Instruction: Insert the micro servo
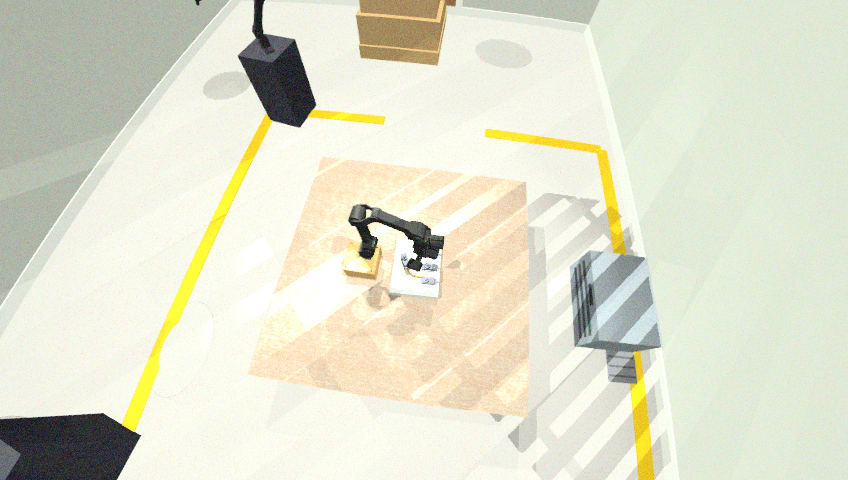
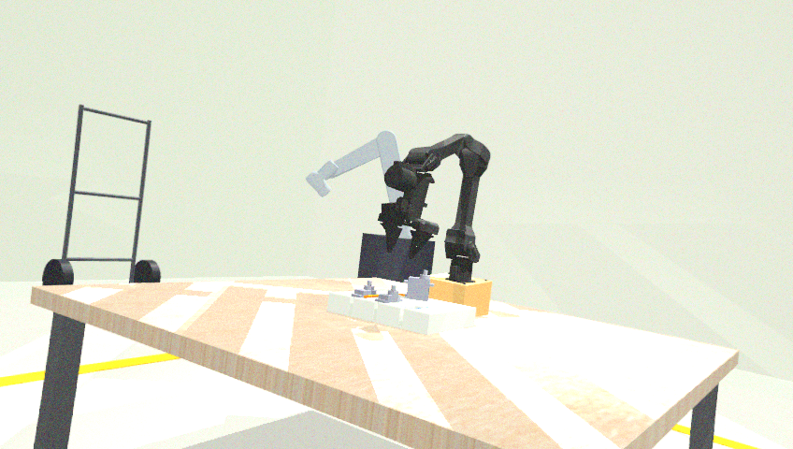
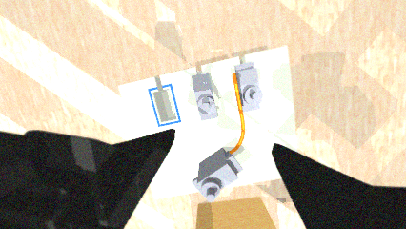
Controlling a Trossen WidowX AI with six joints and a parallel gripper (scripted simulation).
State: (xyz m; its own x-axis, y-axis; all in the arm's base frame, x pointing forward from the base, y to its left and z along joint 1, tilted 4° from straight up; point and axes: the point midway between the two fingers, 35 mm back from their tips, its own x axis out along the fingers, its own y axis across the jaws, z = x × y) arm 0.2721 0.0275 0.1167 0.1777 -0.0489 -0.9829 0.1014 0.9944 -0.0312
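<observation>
Right now my gripper tip is 70 mm past the white deck, 10 mm to the left of it and 140 mm above it.
</observation>
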